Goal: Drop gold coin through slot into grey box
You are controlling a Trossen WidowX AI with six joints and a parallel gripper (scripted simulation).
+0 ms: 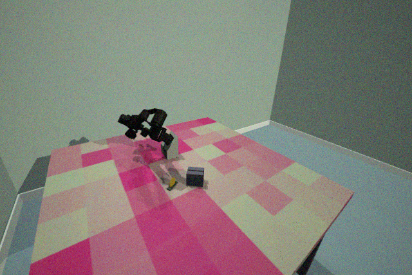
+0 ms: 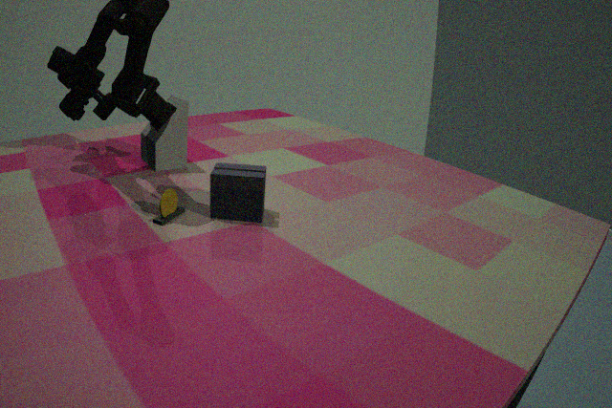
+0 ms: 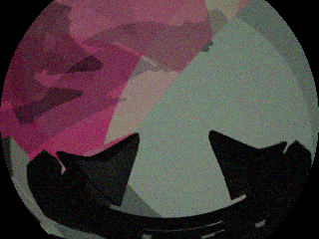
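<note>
Now: the gold coin 55 cm ahead of my gripper tip, 7 cm to the left of it and 10 cm below it.
</note>
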